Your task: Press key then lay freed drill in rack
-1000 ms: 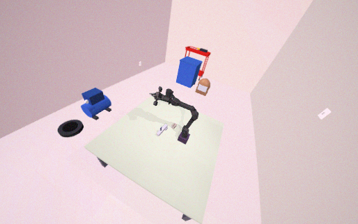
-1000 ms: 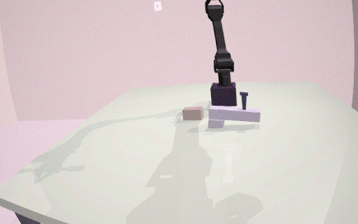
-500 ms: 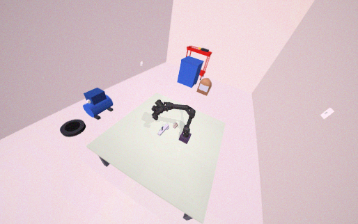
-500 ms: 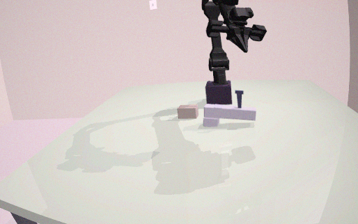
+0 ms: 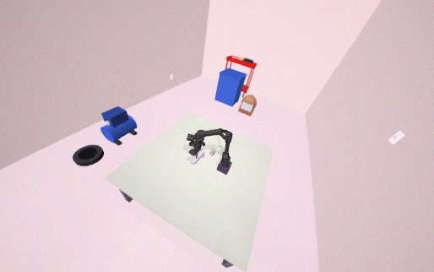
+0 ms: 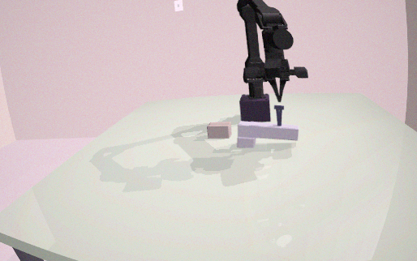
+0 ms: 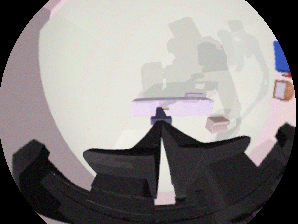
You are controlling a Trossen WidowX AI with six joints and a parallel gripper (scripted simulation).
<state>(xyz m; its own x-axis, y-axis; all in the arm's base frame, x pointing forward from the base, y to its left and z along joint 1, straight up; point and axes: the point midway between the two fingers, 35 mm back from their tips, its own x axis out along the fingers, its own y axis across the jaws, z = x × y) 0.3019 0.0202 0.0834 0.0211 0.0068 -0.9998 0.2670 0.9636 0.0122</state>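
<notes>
Right now the dark blue key is 1 cm behind my gripper tip and 4 cm below it. Also, from my gripper tip: rack: 14 cm behind, 18 cm to the right, 11 cm below; then drill: 2 cm behind, 6 cm to the right, 9 cm below; then lavender block: 2 cm behind, 4 cm to the right, 10 cm below.
</notes>
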